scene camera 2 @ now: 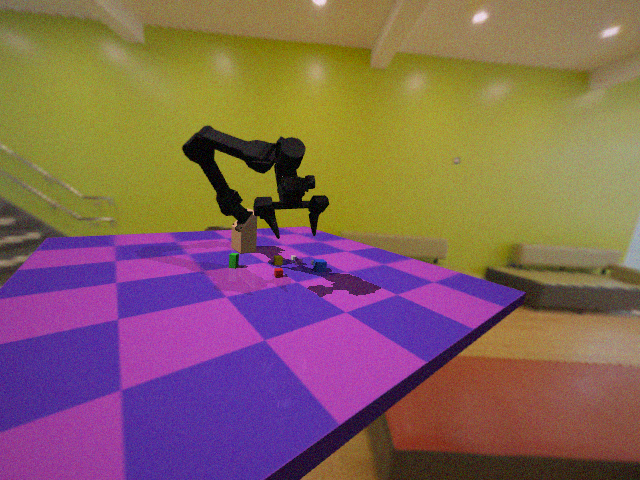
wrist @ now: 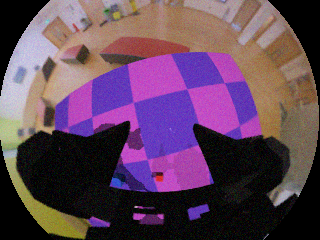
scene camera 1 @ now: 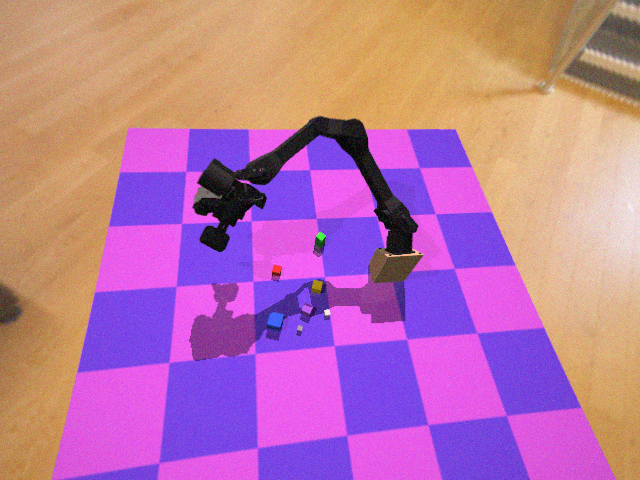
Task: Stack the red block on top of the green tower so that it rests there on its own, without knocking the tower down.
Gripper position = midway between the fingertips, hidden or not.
my gripper: scene camera 2 297, 236; wrist 162, 125; scene camera 1 210, 229
